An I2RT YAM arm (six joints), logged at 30 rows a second.
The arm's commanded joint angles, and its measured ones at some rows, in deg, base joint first. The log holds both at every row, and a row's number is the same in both.
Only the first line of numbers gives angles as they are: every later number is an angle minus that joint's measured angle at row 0.
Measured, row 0: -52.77, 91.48, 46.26, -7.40, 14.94, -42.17
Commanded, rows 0 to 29: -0.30, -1.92, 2.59, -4.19, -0.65, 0.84; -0.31, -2.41, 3.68, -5.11, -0.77, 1.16; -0.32, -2.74, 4.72, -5.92, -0.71, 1.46; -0.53, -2.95, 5.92, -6.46, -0.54, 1.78; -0.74, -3.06, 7.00, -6.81, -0.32, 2.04; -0.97, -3.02, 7.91, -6.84, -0.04, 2.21; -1.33, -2.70, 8.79, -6.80, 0.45, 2.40; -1.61, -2.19, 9.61, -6.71, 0.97, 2.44; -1.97, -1.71, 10.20, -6.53, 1.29, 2.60; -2.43, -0.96, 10.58, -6.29, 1.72, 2.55; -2.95, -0.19, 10.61, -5.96, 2.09, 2.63; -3.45, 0.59, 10.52, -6.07, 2.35, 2.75; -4.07, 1.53, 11.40, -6.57, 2.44, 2.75; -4.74, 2.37, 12.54, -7.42, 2.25, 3.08; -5.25, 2.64, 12.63, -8.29, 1.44, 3.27; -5.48, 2.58, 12.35, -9.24, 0.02, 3.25; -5.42, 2.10, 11.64, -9.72, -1.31, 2.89; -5.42, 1.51, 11.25, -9.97, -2.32, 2.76; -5.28, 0.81, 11.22, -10.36, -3.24, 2.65; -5.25, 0.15, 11.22, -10.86, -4.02, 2.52; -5.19, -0.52, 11.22, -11.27, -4.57, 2.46; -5.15, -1.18, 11.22, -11.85, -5.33, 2.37; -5.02, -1.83, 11.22, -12.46, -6.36, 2.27; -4.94, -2.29, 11.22, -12.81, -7.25, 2.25; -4.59, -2.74, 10.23, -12.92, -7.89, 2.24; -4.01, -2.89, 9.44, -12.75, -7.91, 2.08; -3.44, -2.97, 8.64, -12.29, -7.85, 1.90; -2.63, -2.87, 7.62, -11.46, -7.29, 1.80; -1.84, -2.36, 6.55, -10.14, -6.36, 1.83; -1.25, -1.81, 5.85, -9.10, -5.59, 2.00
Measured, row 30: -2.45, -2.47, 7.23, -10.80, -6.01, 2.01
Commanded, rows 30 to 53: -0.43, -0.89, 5.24, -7.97, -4.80, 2.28; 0.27, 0.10, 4.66, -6.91, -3.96, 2.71; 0.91, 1.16, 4.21, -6.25, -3.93, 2.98; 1.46, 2.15, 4.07, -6.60, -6.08, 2.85; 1.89, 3.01, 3.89, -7.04, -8.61, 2.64; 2.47, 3.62, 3.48, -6.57, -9.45, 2.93; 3.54, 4.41, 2.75, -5.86, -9.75, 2.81; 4.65, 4.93, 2.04, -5.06, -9.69, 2.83; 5.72, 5.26, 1.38, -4.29, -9.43, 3.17; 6.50, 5.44, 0.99, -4.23, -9.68, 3.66; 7.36, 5.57, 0.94, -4.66, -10.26, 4.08; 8.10, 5.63, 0.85, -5.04, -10.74, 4.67; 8.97, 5.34, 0.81, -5.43, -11.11, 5.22; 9.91, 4.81, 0.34, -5.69, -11.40, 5.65; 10.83, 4.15, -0.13, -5.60, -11.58, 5.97; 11.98, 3.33, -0.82, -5.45, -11.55, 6.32; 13.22, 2.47, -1.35, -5.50, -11.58, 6.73; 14.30, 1.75, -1.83, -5.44, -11.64, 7.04; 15.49, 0.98, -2.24, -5.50, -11.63, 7.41; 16.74, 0.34, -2.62, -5.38, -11.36, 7.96; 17.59, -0.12, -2.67, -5.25, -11.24, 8.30; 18.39, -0.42, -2.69, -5.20, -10.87, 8.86; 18.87, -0.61, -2.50, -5.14, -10.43, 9.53; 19.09, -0.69, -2.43, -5.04, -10.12, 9.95
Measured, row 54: 18.09, -0.22, -2.32, -2.23, -9.40, 7.28
